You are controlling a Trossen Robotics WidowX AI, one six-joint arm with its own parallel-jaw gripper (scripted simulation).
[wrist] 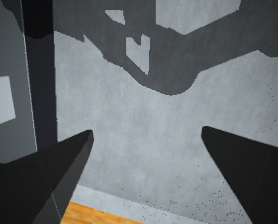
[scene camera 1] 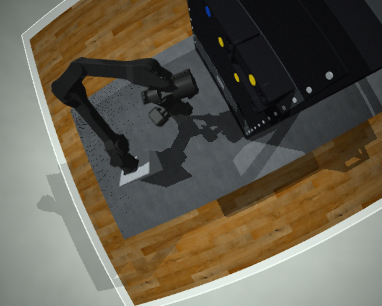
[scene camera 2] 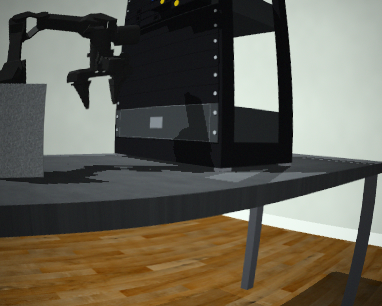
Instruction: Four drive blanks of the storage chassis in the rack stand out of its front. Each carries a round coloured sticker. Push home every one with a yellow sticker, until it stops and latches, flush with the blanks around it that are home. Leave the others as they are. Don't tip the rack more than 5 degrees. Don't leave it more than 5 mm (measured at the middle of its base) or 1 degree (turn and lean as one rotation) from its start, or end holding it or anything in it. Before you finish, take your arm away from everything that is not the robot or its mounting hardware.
Labels:
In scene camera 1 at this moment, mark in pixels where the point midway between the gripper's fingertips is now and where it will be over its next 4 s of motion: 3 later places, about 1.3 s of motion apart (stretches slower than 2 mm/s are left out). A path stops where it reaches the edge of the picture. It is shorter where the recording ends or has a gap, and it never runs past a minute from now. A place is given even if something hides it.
The gripper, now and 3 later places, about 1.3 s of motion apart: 180, 106; 177, 109; 171, 108; 158, 101

